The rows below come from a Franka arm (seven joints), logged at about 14 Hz.
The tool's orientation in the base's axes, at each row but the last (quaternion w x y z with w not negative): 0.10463 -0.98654 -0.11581 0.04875; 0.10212 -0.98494 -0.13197 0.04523; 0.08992 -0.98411 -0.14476 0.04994; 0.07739 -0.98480 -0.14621 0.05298; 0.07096 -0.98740 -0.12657 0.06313; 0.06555 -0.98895 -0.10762 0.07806
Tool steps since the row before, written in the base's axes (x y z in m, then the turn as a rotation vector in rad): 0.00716 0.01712 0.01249 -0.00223 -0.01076 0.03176; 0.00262 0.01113 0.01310 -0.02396 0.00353 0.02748; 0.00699 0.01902 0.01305 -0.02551 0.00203 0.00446; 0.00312 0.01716 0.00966 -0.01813 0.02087 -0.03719; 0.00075 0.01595 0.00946 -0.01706 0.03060 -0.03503; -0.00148 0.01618 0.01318 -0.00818 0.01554 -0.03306
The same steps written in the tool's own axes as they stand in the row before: 0.01012 -0.01744 -0.00968 -0.00701 0.00283 -0.03274; 0.00470 -0.01264 -0.01097 -0.02378 -0.01520 -0.02335; 0.01131 -0.01848 -0.01055 -0.02404 -0.00981 -0.00086; 0.00726 -0.01697 -0.00754 -0.00803 -0.01856 0.04170; 0.00384 -0.01657 -0.00742 -0.00472 -0.02795 0.04063; 0.00033 -0.01790 -0.01083 0.00021 -0.01186 0.03551
